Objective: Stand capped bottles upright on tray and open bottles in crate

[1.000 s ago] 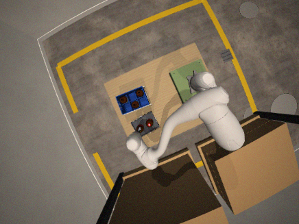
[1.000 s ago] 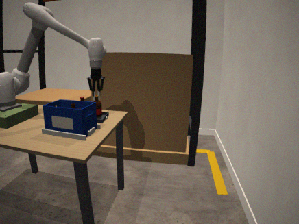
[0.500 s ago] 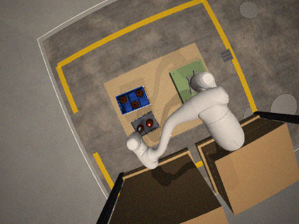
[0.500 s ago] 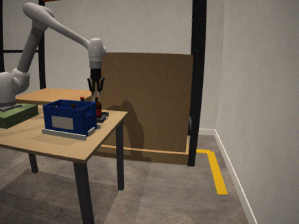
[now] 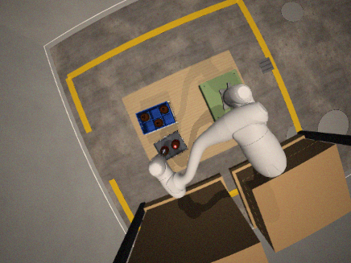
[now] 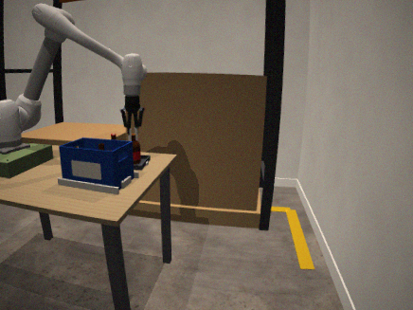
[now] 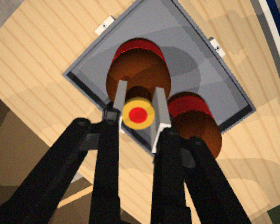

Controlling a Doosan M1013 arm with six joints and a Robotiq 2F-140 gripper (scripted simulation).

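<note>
Right now the brown capped bottle is 8 cm below my hand. Round my hand: grey tray 15 cm below, 5 cm behind, 2 cm to the right; then blue crate 29 cm to the right, 8 cm below; then uncapped bottle 32 cm to the right, 10 cm ahead, 8 cm below.
</note>
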